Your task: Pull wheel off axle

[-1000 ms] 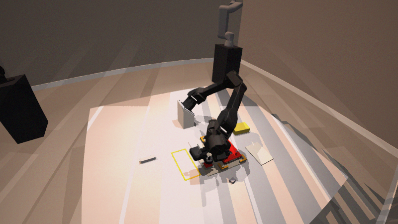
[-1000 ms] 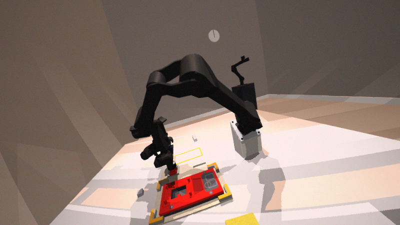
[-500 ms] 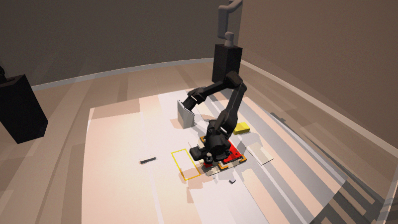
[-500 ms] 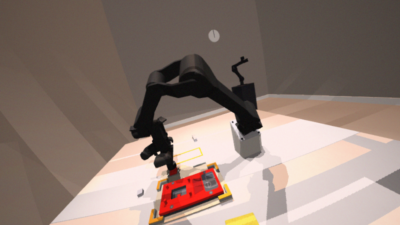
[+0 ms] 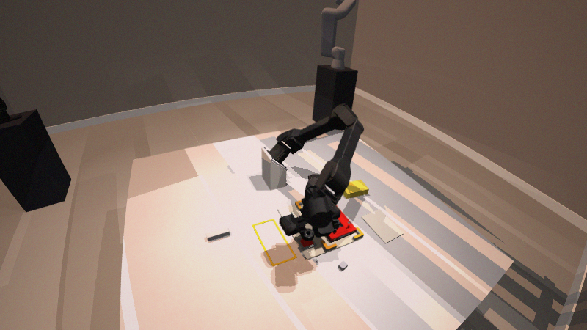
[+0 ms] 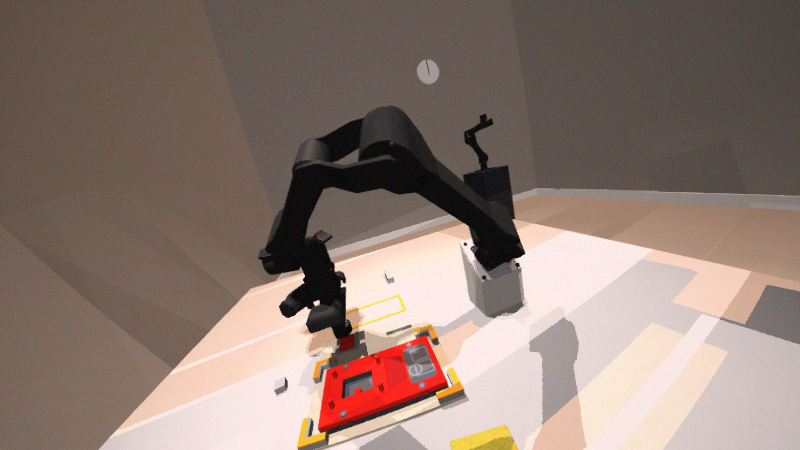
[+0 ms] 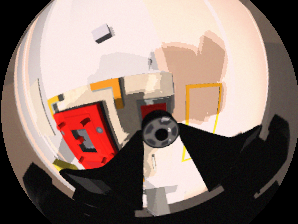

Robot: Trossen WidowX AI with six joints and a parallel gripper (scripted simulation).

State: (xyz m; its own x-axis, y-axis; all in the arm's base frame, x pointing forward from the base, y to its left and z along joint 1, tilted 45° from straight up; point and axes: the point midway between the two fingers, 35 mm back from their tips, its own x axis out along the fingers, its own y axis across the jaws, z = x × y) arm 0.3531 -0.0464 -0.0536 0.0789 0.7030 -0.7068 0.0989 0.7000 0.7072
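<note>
Now: gripper tip 10 mm above the upright axle. Round my gripper tip: wheel (right at my gripper tip); then tan sheet (300 mm to the left, 90 mm ahead, 40 mm below); then small grey cube (140 mm ahead, 40 mm to the left, 40 mm below).
</note>
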